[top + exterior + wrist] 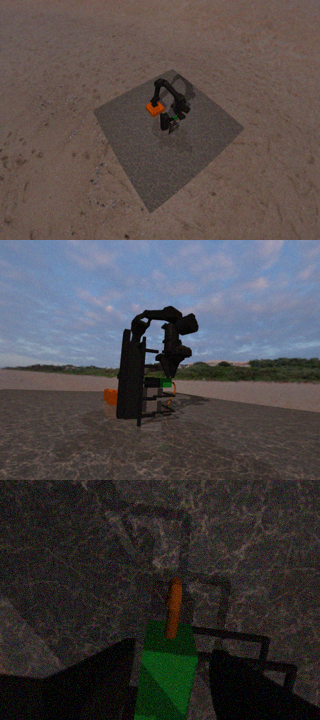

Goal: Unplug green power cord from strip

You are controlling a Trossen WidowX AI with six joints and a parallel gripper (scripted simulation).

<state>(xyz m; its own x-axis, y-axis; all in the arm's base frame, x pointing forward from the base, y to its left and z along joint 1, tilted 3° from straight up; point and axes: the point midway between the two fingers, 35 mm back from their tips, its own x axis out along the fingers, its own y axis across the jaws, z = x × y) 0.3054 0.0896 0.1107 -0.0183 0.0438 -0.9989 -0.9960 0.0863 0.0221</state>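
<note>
My gripper tip is 40 mm to the left of the green plug.
</note>
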